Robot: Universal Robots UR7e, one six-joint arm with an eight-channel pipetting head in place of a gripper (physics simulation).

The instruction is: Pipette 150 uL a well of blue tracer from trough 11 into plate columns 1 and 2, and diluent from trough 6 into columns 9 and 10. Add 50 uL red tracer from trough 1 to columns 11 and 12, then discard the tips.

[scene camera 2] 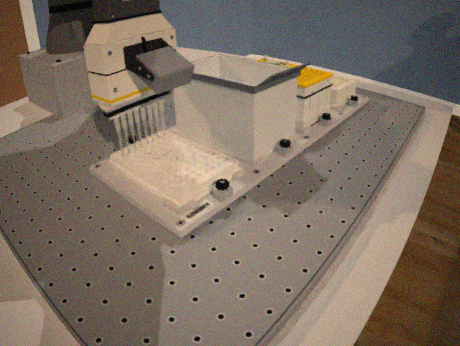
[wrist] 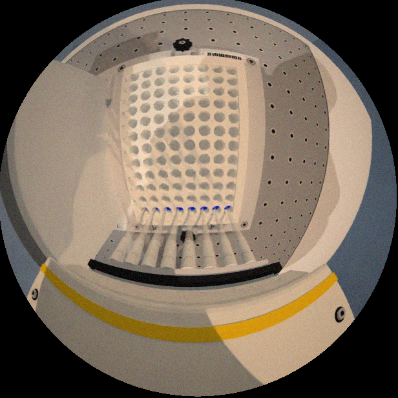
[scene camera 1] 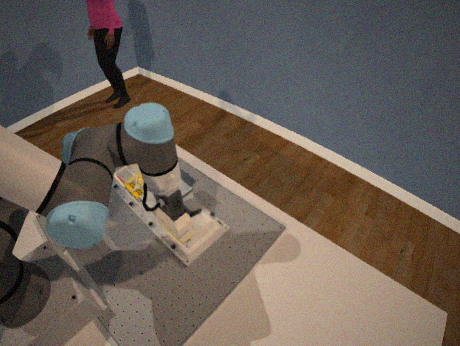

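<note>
My pipetting head [scene camera 1: 186,225] [scene camera 2: 144,142] [wrist: 186,217] carries a row of clear pipette tips, upright over the end of the plate [scene camera 2: 155,186] [wrist: 239,110]. The tip ends are at the end column, where small blue spots of liquid [wrist: 192,208] show in the wells. No colour shows inside the tips. The other wells look uncoloured. The trough block [scene camera 1: 127,171] [scene camera 2: 344,94] stands at the far end of the carrier, with a strip of red at its edge in scene camera 1. Its separate troughs cannot be told apart.
A tall open white bin [scene camera 2: 225,115] stands right beside the plate and the head. Yellow tip racks [scene camera 1: 133,189] [scene camera 2: 315,77] stand behind it on the carrier [scene camera 2: 142,200]. Black knobs [scene camera 2: 222,184] [wrist: 182,44] stand along the carrier. A person [scene camera 1: 107,50] stands beyond the table.
</note>
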